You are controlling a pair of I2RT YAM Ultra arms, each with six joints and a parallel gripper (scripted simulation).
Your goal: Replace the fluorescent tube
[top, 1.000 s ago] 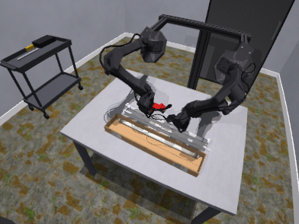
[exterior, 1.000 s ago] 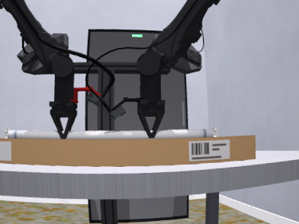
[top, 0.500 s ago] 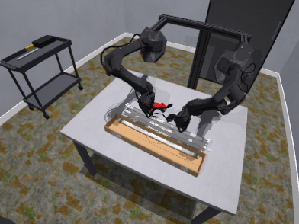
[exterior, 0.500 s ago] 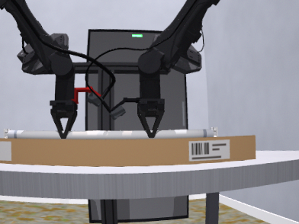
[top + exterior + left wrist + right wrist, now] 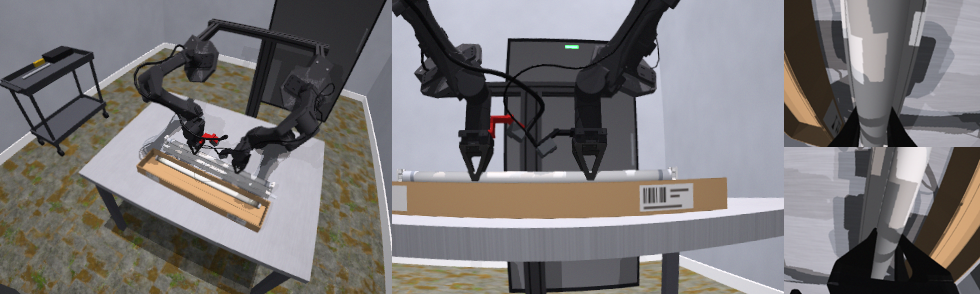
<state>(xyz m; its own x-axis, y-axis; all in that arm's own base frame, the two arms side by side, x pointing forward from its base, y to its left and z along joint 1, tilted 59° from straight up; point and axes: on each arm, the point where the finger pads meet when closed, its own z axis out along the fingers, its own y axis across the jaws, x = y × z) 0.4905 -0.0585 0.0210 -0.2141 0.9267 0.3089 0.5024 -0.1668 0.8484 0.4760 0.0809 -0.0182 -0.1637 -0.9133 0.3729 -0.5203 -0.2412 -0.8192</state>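
Right now my left hand is 120 mm to the left of the LED tube. The rest, counted from my left hand: light fixture: 120 mm to the right, 10 mm below; carton: 150 mm ahead, 130 mm to the right, 40 mm below; old fluorescent tube: 130 mm to the right, 100 mm ahead, 50 mm below.
Right now my right hand is 120 mm to the right of the light fixture and 10 mm above it. From my right hand the other things lie so: carton 160 mm ahead, 110 mm to the left, 40 mm below; old fluorescent tube 110 mm to the left, 110 mm ahead, 50 mm below; LED tube 120 mm to the left.
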